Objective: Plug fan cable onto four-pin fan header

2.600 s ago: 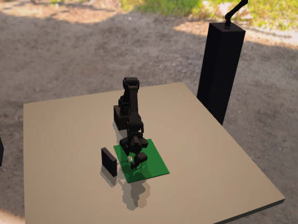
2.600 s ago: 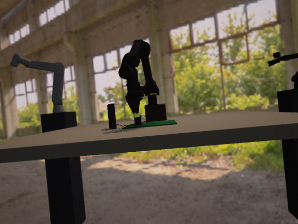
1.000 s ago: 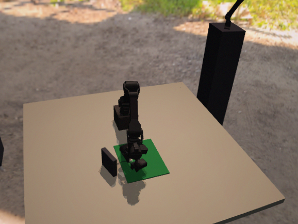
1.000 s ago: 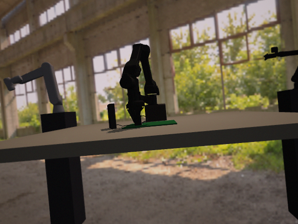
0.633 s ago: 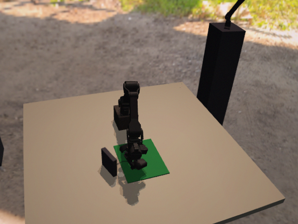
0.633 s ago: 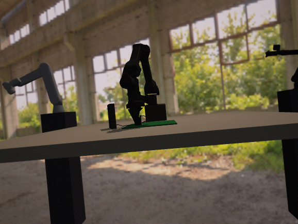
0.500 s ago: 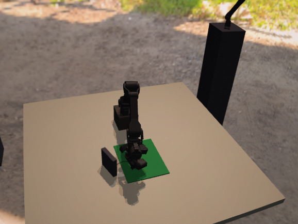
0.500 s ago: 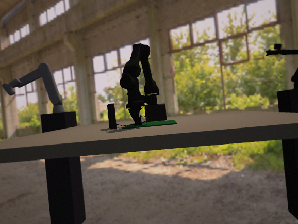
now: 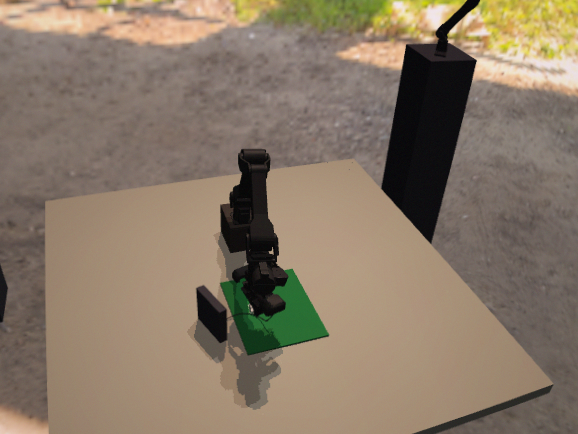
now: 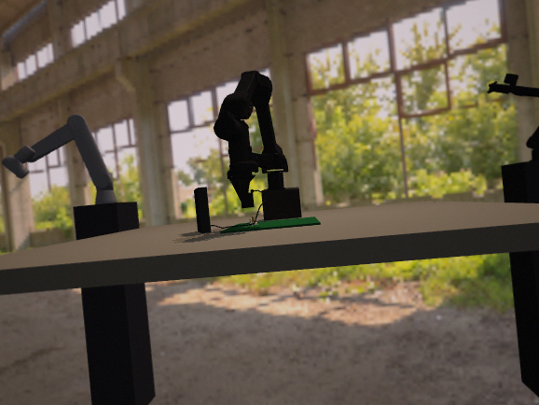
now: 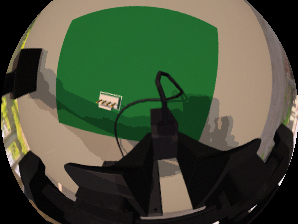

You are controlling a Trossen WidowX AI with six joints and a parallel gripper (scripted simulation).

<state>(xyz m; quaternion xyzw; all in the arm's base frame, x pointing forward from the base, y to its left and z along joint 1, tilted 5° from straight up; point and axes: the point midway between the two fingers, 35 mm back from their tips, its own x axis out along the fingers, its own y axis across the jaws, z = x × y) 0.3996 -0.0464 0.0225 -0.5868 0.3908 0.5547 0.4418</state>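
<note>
The pale header key is 8 cm behind my gripper tip and 6 cm below it. From my gripper tip the other things lie so: pale fan header 8 cm behind, 7 cm below, 1 cm to the left; black fan 11 cm to the right, 3 cm behind, 1 cm below; black plug 1 cm to the left, 1 cm above.
</note>
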